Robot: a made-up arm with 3 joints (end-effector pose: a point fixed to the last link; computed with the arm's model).
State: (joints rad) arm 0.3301 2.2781 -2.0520
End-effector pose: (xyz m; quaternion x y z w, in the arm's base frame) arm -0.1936 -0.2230 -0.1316 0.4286 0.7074 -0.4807 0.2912
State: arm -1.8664 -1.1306 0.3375
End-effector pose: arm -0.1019 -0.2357 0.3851 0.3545 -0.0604 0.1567 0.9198
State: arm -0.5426 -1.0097 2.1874
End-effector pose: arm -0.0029 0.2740 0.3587 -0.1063 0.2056 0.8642 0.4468
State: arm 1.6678 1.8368 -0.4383
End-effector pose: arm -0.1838 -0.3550 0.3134 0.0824 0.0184 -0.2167 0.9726
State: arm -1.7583 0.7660 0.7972
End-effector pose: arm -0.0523 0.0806 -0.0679 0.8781 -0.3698 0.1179 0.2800
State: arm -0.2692 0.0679 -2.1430
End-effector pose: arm -0.1862 0.0580 0.3223 0.0803 0.1473 -0.8655 0.4720
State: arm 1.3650 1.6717 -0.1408
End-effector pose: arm -0.1551 -0.3716 0.2370 0.1524 0.0108 -0.0696 0.9858
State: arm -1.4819 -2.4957 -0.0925
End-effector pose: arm -0.1500 0.3104 0.5457 -0.4849 -0.0225 -0.0405 0.8733
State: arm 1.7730 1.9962 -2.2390
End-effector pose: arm -0.1777 -0.2044 0.3577 0.0486 0.1002 -0.8943 0.4334
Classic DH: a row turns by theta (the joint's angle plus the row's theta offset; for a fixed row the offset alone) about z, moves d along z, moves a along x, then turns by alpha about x. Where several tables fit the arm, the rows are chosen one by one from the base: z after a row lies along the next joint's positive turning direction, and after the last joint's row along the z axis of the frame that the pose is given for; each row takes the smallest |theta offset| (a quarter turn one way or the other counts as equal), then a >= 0, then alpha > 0; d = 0 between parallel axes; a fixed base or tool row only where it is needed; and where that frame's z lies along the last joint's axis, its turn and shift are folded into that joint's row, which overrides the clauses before.
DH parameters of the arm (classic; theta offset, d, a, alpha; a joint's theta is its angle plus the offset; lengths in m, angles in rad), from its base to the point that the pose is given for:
base (fixed): -1.5708 0.14 0 1.5708
joint 1: 0.9048 0 -0.178 3.1416
joint 2: 0.9048 -0.11 0.07 1.5708
joint 3: -0.2663 0 0.114 0
tool (fixed): 1.837 0.3 0 0

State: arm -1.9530 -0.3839 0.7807
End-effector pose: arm -0.0539 -0.2114 0.1255 0.6534 -0.2688 0.2693 0.6545
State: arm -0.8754 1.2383 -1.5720
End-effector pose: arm -0.2199 -0.0583 -0.0544 0.6154 0.6162 -0.3479 0.3474
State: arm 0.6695 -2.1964 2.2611
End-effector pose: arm -0.0061 0.1033 -0.3204 -0.4222 0.8960 0.1243 0.0586
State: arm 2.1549 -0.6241 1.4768
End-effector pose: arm -0.0033 0.0320 -0.1160 -0.7275 0.6620 0.1214 0.1333
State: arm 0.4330 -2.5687 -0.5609
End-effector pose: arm -0.1939 0.2287 -0.3097 -0.9586 -0.2762 -0.0193 0.0672
